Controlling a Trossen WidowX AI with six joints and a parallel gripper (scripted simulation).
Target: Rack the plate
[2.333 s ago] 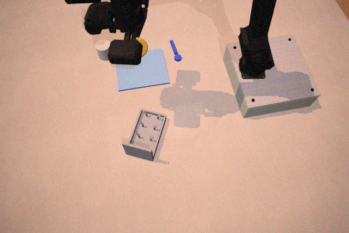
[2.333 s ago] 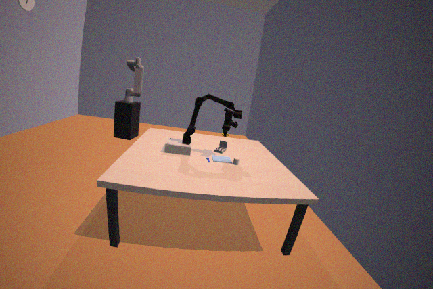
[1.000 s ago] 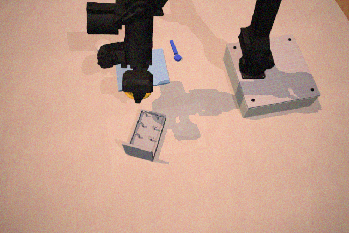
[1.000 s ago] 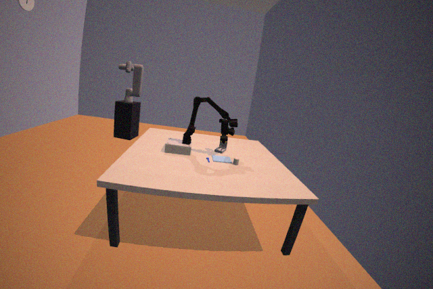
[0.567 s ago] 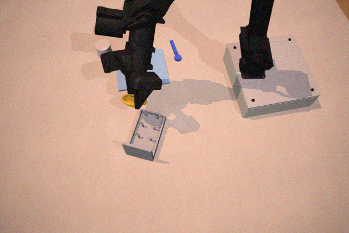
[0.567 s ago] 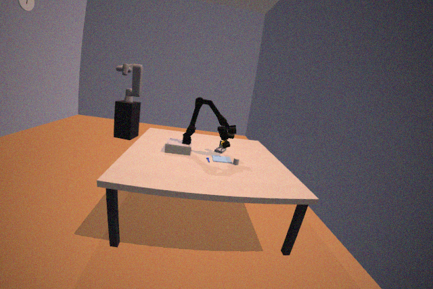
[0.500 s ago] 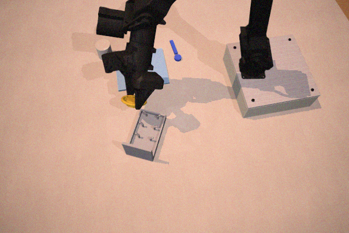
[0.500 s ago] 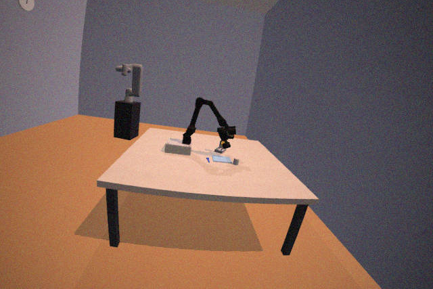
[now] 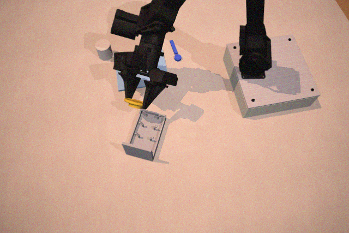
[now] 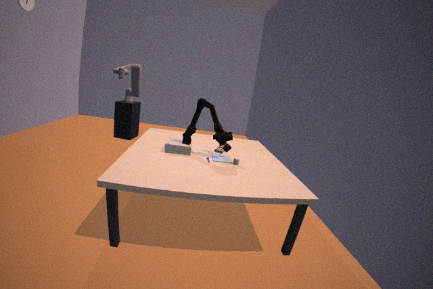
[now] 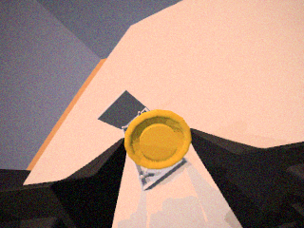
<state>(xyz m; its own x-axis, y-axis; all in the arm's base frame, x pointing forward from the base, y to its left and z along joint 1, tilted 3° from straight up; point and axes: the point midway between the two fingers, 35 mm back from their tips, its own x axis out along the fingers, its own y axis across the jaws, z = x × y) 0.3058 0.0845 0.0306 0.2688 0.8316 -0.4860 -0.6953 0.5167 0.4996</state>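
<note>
My gripper tip is 20 mm past the grey dish rack, 50 mm to the right of it and 50 mm above it. Also, from my gripper tip: yellow plate 10 mm to the right; light blue mat 160 mm to the right, 70 mm below; blue spoon 110 mm behind, 220 mm to the right, 70 mm below.
</note>
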